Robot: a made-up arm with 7 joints.
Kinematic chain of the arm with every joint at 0, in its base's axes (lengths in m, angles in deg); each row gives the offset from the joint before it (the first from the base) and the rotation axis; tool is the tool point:
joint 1: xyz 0 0 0.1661 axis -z
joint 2: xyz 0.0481 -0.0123 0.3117 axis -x
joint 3: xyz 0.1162 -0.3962 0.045 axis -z
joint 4: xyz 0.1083 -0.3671 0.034 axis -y
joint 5: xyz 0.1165 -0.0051 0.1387 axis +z
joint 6: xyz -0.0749 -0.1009 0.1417 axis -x
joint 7: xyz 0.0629 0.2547 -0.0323 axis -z
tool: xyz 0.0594 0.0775 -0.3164
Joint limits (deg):
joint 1: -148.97..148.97
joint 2: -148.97..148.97
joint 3: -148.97..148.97
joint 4: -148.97..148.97
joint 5: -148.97..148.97
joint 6: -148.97..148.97
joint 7: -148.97..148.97
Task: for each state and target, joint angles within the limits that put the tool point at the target. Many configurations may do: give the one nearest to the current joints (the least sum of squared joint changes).
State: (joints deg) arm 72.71 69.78 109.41 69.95 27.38 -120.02 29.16
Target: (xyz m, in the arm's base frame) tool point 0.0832 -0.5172 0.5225
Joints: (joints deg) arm 101.52 63.14 144.64 87.51 30.72 -101.29 29.24
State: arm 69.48 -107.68 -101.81 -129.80 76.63 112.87 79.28
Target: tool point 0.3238 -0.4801 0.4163
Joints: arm 115.44 -101.56 -109.02 -94.44 102.48 96.40 81.90
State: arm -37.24 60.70 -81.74 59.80 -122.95 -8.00 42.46
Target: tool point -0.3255 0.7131 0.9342
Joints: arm -87.74 72.19 -80.89 69.49 -102.11 -27.02 37.08
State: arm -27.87 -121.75 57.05 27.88 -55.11 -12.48 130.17
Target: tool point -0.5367 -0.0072 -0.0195
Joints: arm -71.31 -139.48 79.29 24.88 -54.92 12.17 124.20
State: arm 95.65 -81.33 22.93 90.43 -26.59 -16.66 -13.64
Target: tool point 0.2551 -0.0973 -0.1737
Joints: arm 67.42 -134.59 39.45 95.34 -19.37 -0.07 -13.66
